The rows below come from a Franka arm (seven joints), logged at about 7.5 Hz.
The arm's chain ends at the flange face. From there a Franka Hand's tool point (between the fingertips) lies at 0.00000 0.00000 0.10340 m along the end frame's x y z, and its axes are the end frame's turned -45 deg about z.
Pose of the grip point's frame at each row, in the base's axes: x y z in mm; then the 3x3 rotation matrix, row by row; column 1 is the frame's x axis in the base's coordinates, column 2 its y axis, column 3 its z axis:
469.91, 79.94, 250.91; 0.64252, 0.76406, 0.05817; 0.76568, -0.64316, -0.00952; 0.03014, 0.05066, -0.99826
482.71, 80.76, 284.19; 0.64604, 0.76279, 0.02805; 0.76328, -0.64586, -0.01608; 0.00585, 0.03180, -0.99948
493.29, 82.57, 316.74; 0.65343, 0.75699, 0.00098; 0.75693, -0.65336, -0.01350; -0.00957, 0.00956, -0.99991
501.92, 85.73, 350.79; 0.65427, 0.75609, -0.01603; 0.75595, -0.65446, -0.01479; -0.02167, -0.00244, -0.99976
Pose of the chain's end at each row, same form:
463.90, 80.92, 354.13; 0.99460, 0.08594, 0.05817; 0.08663, -0.99620, -0.00952; 0.05713, 0.01451, -0.99826
479.81, 82.42, 387.54; 0.99619, 0.08255, 0.02805; 0.08303, -0.99641, -0.01608; 0.02662, 0.01835, -0.99948
493.19, 83.97, 420.13; 0.99732, 0.07323, 0.00098; 0.07324, -0.99723, -0.01350; -0.00001, 0.01353, -0.99991
503.58, 87.26, 454.17; 0.99728, 0.07200, -0.01603; 0.07176, -0.99731, -0.01479; -0.01705, 0.01360, -0.99976

